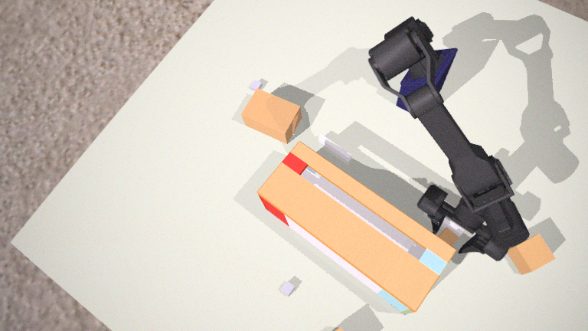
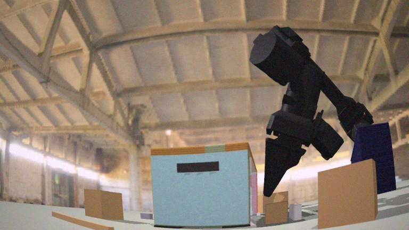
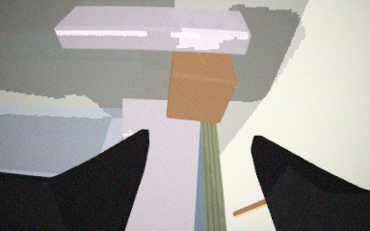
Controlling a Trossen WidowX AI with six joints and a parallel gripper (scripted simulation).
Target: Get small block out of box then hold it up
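The block lies 2 cm behind my gripper tip and 3 cm below it. Also, from my gripper tip: long box (4 cm ahead, 18 cm to the right, 2 cm above).
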